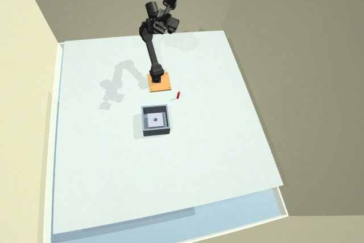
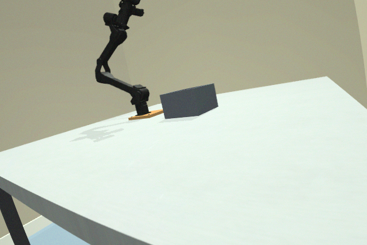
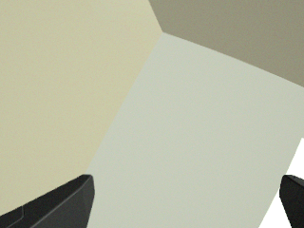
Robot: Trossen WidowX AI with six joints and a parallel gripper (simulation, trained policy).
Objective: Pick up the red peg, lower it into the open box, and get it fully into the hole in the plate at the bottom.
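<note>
The red peg is 620 mm below my gripper tip, 80 mm to the left of it and 80 mm ahead of it. The rest, counted from my gripper tip: pale plate: 610 mm below, 270 mm ahead, 70 mm to the right; then grey box: 630 mm below, 270 mm ahead, 70 mm to the right.
</note>
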